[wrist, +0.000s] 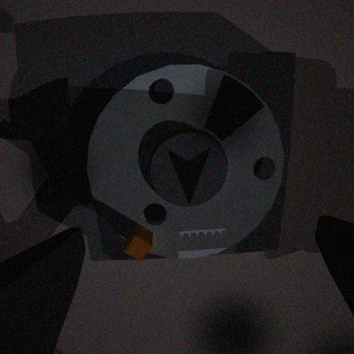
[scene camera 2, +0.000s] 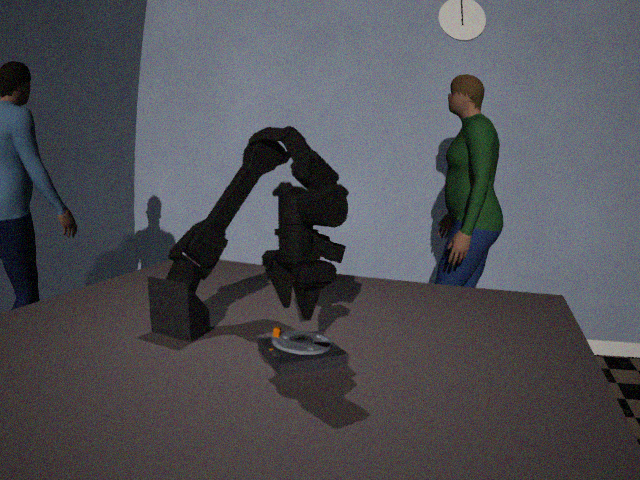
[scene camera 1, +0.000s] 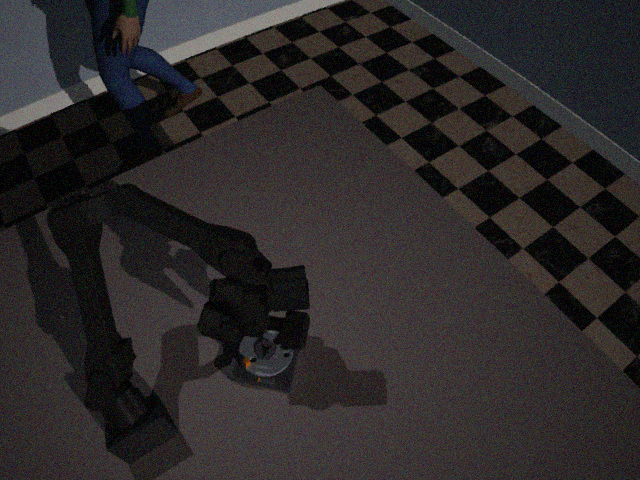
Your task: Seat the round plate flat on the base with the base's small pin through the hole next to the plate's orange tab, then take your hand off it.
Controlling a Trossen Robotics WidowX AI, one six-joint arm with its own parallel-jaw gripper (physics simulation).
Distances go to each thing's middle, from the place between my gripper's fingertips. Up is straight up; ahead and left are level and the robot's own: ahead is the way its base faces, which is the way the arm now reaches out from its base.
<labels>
Now: the round grey plate (scene camera 2: 281, 340) 10 mm ahead of my hand, 10 mm to the left of it and 50 mm below it. The rest, counted from my hand: dark square base (scene camera 1: 283, 381) (10 mm ahead, 10 mm to the left, 70 mm below).
</labels>
